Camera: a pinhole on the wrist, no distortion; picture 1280 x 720 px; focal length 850.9 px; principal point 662.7 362.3 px. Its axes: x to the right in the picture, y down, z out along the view. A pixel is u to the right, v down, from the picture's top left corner.
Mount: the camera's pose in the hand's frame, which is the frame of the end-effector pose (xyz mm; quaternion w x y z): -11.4 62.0 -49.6 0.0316 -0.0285 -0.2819 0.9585
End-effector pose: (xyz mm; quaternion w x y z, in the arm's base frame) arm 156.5 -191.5 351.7 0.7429 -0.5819 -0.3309 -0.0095
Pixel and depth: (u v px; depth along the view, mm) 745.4 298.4 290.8
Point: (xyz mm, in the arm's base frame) -18.3 -58.8 406.7
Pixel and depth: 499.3 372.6 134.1
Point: 124.3 -139.3 372.1
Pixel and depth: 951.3 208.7 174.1
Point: 39.0 -125.0 323.1
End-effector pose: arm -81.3 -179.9 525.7 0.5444 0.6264 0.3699 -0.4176
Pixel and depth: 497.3 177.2 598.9
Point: -266.7 -681.2 373.0
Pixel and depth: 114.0 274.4 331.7
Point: -140.1 -417.4 305.9
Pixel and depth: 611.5 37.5 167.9
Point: -78.0 -308.6 537.3
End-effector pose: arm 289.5 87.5 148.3 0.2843 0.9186 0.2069 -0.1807
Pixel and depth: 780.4 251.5 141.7
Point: 239.7 27.4 106.9
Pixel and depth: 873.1 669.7 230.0
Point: 132.3 101.2 56.7
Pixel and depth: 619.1 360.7 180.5
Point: 237.4 48.9 60.0
